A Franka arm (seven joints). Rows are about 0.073 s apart.
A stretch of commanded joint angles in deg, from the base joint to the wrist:
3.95, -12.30, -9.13, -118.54, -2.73, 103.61, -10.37
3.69, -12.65, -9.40, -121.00, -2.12, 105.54, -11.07
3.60, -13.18, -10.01, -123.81, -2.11, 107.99, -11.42
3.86, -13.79, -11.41, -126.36, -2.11, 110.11, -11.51
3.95, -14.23, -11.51, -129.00, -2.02, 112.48, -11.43
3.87, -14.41, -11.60, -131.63, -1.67, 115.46, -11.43
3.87, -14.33, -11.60, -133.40, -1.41, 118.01, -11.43
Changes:
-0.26, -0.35, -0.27, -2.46, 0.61, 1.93, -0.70
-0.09, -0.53, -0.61, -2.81, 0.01, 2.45, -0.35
0.26, -0.61, -1.40, -2.55, 0.00, 2.12, -0.09
0.09, -0.44, -0.10, -2.64, 0.09, 2.37, 0.08
-0.08, -0.18, -0.09, -2.63, 0.35, 2.98, 0.00
0.00, 0.08, 0.00, -1.77, 0.26, 2.55, 0.00

